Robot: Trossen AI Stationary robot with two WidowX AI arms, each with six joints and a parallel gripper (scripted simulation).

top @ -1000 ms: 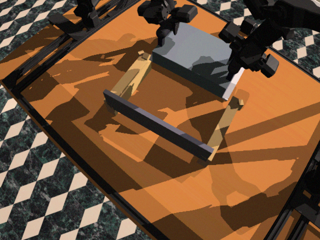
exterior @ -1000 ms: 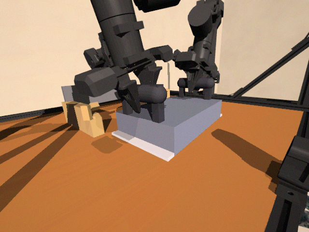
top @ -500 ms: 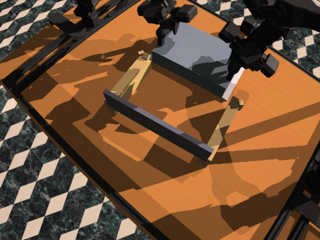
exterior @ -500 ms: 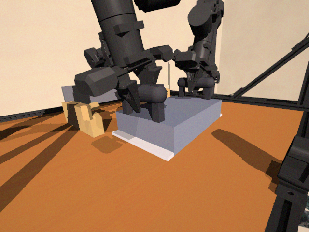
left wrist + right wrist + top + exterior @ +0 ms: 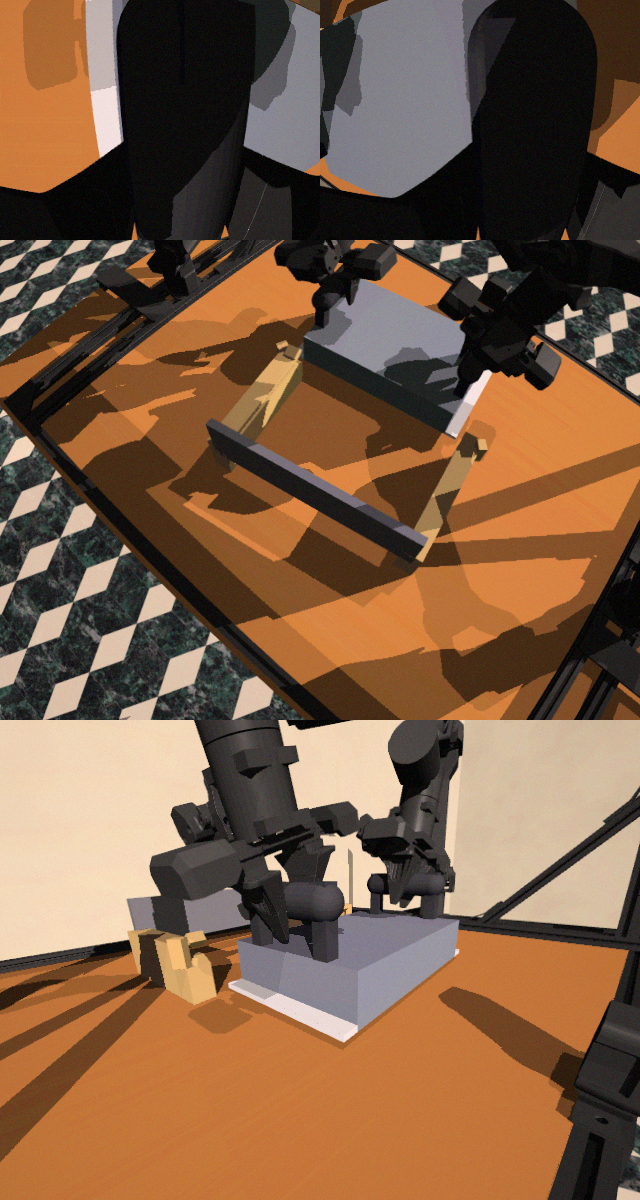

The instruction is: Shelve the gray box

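Now: left hand 2 cm short of the gray box, 12 cm to the left of it and 5 cm above it. Also, from my left hand: dark back plate 31 cm ahead, 5 cm to the right, 4 cm below.
My right hand is 120 mm to the right of the gray box, 50 mm above it and 20 mm past it. From my right hand the other things lie so: dark back plate 280 mm ahead, 190 mm to the left, 30 mm below.
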